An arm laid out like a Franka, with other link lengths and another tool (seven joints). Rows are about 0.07 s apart.
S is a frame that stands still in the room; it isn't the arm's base.
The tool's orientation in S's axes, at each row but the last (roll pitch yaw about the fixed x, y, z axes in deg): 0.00 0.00 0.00; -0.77 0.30 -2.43; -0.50 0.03 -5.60; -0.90 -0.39 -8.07
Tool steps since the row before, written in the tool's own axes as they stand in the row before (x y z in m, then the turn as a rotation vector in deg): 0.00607 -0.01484 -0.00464 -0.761 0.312 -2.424; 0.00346 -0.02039 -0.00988 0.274 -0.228 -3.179; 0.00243 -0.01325 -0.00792 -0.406 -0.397 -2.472; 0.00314 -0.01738 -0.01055 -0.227 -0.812 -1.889
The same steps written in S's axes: 0.00607 -0.01484 -0.00464 -0.761 0.312 -2.424; 0.00254 -0.02065 -0.00962 0.246 -0.281 -3.177; 0.00111 -0.01349 -0.00781 -0.446 -0.377 -2.468; 0.00072 -0.01782 -0.01025 -0.330 -0.803 -1.878
